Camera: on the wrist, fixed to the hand. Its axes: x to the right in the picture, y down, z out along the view.
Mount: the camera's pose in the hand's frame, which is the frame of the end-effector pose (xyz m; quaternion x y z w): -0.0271 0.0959 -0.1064 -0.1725 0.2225 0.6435 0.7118
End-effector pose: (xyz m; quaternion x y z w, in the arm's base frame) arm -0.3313 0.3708 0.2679 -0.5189 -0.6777 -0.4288 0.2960
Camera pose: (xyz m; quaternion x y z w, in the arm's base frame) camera -0.2364 0.2731 0.3199 -0.7611 -0.0086 -0.3471 0.5479
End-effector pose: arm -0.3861 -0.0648 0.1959 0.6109 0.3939 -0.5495 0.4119
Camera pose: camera -0.2619 0.0004 0.2357 0.7395 0.0737 0.0778 0.6645
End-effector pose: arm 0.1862 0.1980 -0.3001 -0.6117 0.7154 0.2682 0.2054
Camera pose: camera 0.0999 0.1615 -0.1884 0.0702 -0.9022 -0.3104 0.2911
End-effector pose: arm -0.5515 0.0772 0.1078 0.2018 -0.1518 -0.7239 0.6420
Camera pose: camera -0.4139 0.0958 0.0635 0.0963 0.0298 -0.0834 0.9914
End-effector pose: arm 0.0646 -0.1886 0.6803 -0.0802 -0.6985 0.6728 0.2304
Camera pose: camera 0.1152 -0.0961 0.5796 0.6960 0.5104 -0.4888 0.1274
